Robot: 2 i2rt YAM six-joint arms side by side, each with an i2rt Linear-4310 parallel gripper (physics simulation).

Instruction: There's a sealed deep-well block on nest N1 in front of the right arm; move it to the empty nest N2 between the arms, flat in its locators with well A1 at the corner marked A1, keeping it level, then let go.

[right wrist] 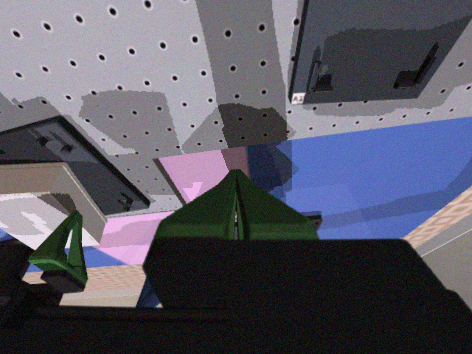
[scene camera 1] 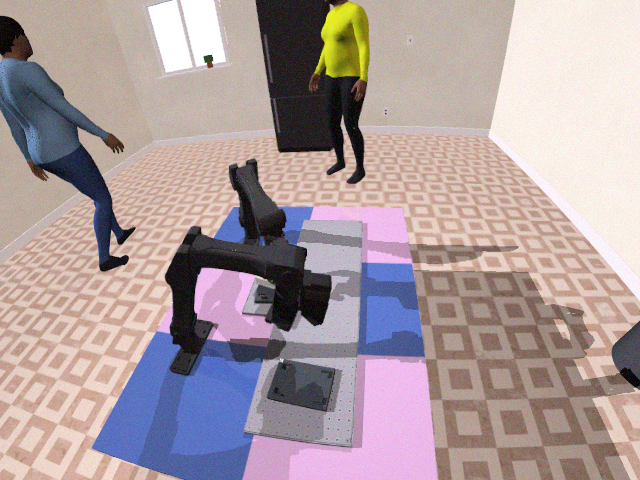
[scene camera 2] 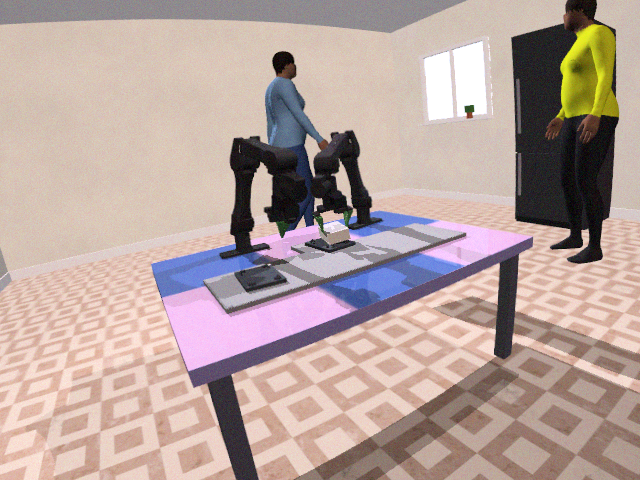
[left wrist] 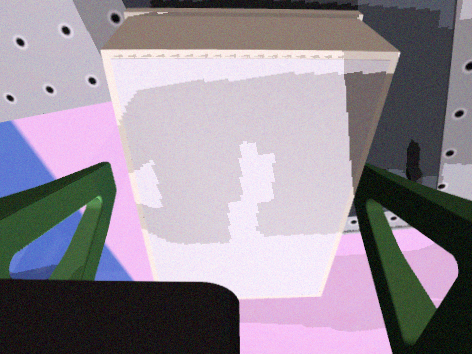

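Where they show: left gripper, fingertip midpoint: point(right wrist: 35, 215) point(scene camera 2: 334, 229) point(left wrist: 234, 176); right gripper, fingertip midpoint: point(right wrist: 235, 177) point(scene camera 1: 280, 328) point(scene camera 2: 281, 237); left arm's base, origin of the base link: point(right wrist: 23, 245) point(scene camera 1: 252, 236) point(scene camera 2: 364, 224); right arm's base, origin of the base link: point(scene camera 1: 192, 346) point(scene camera 2: 244, 251).
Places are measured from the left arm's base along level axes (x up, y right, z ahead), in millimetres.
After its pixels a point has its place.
Note:
The sealed deep-well block point(scene camera 2: 336, 235) @(z 192, x 56, y 358 mm) point(left wrist: 220, 125) @(z 178, x 73, y 333 mm) point(right wrist: 85, 200) @(z 125, x 38, y 361 mm), pale and box-shaped, rests over dark nest N2 point(scene camera 2: 314, 245) @(z 124, x 23, y 412 mm) point(left wrist: 407, 100) @(z 133, x 25, y 398 mm) point(right wrist: 95, 186) @(z 132, x 25, y 378 mm). Whether it lies flat in all locators cannot be told. N2's A1 mark does not show. My left gripper point(scene camera 2: 333, 223) @(z 150, x 65, y 325 mm) point(left wrist: 234, 176) @(z 150, x 65, y 325 mm) is open, its green fingers on either side of the block, with a gap at the picture's left in the left wrist view. My right gripper point(scene camera 2: 281, 233) @(z 174, x 104, y 583 mm) point(right wrist: 235, 177) @(z 174, x 104, y 583 mm) is shut and empty, above the board between the nests. Nest N1 point(scene camera 1: 301, 384) @(z 222, x 25, y 720 mm) point(scene camera 2: 261, 277) @(z 247, x 25, y 722 mm) point(right wrist: 380, 65) @(z 172, x 25, y 708 mm) is empty; its A1 label point(right wrist: 298, 98) @(z 165, x 25, y 642 mm) shows.
The perforated grey board point(scene camera 1: 330, 426) @(z 291, x 13, y 834 mm) point(scene camera 2: 227, 302) @(z 302, x 13, y 865 mm) lies on the blue and pink table point(scene camera 1: 392, 392) @(z 465, x 0, y 760 mm) point(scene camera 2: 178, 325) @(z 298, x 0, y 1004 mm). In scene camera 1 my right arm point(scene camera 1: 242, 255) @(z 148, x 404, y 605 mm) stands in front of N2 and hides the block. Two people point(scene camera 1: 46, 113) point(scene camera 1: 346, 41) stand beyond the table.

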